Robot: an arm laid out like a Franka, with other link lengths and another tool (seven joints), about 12 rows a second.
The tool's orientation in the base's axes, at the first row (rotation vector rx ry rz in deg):
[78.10 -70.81 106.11]
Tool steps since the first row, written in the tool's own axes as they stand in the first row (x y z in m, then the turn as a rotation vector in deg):
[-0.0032 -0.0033 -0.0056 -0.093 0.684 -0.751]
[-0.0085 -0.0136 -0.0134 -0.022 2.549 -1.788]
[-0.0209 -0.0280 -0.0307 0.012 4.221 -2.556]
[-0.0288 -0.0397 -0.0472 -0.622 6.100 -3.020]
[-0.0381 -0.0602 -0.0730 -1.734 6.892 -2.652]
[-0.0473 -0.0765 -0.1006 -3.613 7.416 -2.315]
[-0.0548 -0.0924 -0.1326 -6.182 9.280 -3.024]
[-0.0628 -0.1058 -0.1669 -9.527 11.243 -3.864]
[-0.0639 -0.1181 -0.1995 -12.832 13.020 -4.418]
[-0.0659 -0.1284 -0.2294 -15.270 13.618 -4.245]
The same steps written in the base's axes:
[0.0013 0.0068 -0.0022 -0.866 0.373 -0.390]
[0.0081 0.0188 -0.0040 -2.886 0.459 -1.075]
[0.0165 0.0419 -0.0116 -4.614 0.395 -1.704]
[0.0215 0.0626 -0.0160 -6.138 0.036 -3.007]
[0.0300 0.0956 -0.0192 -6.227 -0.531 -4.299]
[0.0342 0.1283 -0.0239 -5.839 -0.874 -6.209]
[0.0355 0.1646 -0.0275 -6.775 -0.813 -9.323]
[0.0339 0.2019 -0.0327 -7.576 -0.601 -13.204]
[0.0297 0.2365 -0.0317 -8.109 -0.565 -16.959]
[0.0253 0.2679 -0.0321 -7.657 -0.738 -19.428]

